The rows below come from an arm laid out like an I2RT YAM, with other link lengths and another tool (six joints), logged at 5 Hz.
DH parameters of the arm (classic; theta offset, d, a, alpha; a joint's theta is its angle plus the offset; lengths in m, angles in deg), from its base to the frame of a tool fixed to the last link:
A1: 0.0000 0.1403 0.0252 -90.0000
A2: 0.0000 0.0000 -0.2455 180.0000
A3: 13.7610 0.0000 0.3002 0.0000
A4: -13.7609 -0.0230 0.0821 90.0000
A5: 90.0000 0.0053 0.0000 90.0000
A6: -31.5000 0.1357 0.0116 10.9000
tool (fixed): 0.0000 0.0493 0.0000 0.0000
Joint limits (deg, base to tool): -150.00..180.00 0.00..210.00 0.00..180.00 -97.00..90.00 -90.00..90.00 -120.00..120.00
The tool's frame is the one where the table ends.
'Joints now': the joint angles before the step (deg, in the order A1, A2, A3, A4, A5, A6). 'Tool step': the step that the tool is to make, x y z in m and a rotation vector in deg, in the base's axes. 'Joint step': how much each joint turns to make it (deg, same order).
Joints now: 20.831, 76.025, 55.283, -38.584, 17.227, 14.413
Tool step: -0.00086, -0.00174, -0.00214, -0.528, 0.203, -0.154
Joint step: -0.001, 0.088, -0.261, -0.002, 0.441, -0.086
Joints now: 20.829, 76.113, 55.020, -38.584, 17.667, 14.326
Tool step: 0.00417, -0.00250, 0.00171, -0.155, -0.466, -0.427
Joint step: -0.437, 0.438, 0.434, 0.438, 0.261, -0.174
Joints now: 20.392, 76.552, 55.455, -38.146, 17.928, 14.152
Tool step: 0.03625, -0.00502, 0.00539, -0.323, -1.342, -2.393
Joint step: -1.934, 7.268, 6.580, 1.845, 0.880, 0.002
